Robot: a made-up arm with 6 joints. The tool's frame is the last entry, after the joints.
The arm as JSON. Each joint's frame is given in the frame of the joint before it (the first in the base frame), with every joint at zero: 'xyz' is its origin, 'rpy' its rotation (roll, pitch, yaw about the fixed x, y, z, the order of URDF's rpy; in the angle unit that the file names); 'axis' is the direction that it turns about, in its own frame. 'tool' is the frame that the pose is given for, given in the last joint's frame.
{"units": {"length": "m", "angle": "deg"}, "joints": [
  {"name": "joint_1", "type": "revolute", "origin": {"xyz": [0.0, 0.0, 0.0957], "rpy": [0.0, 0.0, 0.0]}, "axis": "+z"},
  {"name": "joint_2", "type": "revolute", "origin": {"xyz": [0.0, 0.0, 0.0], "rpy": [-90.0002, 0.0, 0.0]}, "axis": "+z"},
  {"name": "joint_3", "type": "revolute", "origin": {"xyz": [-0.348, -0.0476, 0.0], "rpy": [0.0, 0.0, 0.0]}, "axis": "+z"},
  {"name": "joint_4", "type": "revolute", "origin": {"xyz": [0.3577, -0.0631, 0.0], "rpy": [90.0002, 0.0, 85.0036]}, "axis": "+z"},
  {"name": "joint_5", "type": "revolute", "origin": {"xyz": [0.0, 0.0, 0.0], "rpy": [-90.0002, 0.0, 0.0]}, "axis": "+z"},
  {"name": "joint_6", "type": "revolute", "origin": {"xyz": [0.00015, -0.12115, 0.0], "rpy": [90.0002, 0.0, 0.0]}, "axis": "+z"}
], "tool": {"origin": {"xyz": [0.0, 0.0, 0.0], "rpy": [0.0, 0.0, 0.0]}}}
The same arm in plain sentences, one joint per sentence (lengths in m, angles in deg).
The arm has six revolute joints in a row. What follows holds with every joint at zero, and every direction is one of the base frame's. The first joint lies 0.0957 m along +z from the base frame's origin and turns about +z. The second joint lies at the same point as the first joint and turns about +y. The third joint lies 0.3480 m along -x and 0.0476 m along +z from the second joint and turns about +y. The fourth joint lies 0.3577 m along +x and 0.0631 m along +z from the third joint and turns about the direction (0.9962, 0, 0.0871). The fifth joint lies at the same point as the fourth joint and turns about +y. The sixth joint lies 0.1207 m along +x and 0.0104 m along +z from the fifth joint and turns about the direction (0.9962, 0, 0.0871). The tool frame, which is the frame that the pose is given for, lies at the same point as the sixth joint; its axes are the base frame's turned by roll 0.00, pitch 85.00 and yaw 0.00 deg (as in URDF: about the fixed x, then y, then z).
